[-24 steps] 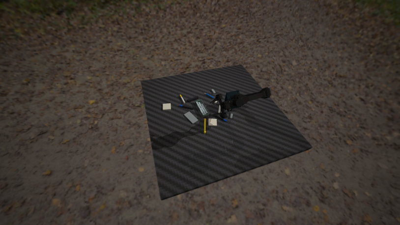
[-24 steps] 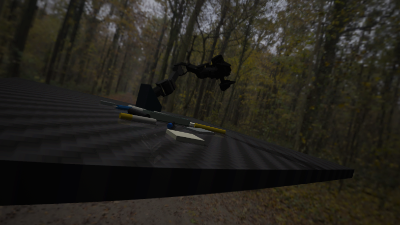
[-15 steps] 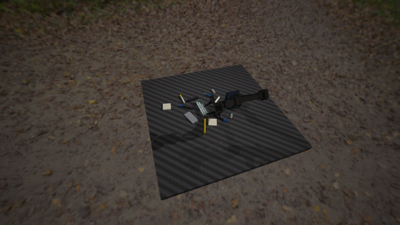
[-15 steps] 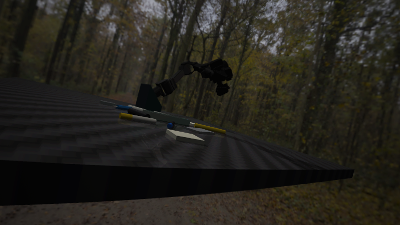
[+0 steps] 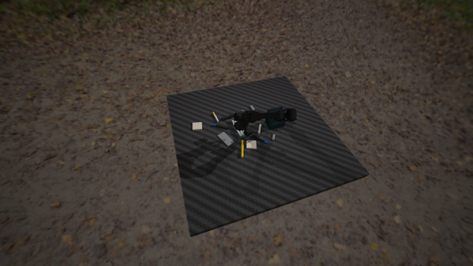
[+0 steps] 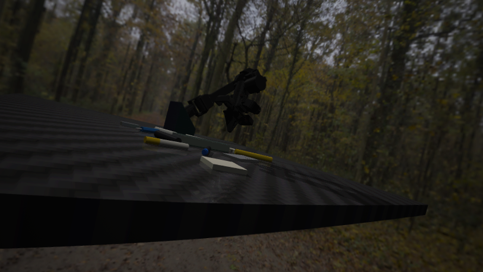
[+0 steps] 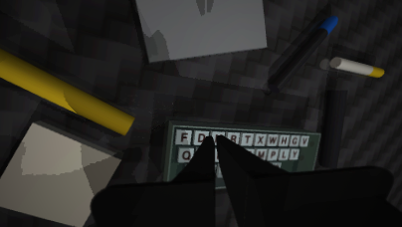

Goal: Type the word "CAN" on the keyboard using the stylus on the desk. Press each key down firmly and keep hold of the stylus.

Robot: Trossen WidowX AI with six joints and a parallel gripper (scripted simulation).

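Right now the blue stylus is 25 cm to the right of my gripper tip, 16 cm behind it and 7 cm below it. The rest, counted from my gripper tip: grey slab: 11 cm ahead, 7 cm below, 1 cm to the right; dark cylinder: 23 cm to the right, 6 cm below, 1 cm ahead; yellow pencil: 13 cm to the left, 7 cm below, 2 cm ahead.
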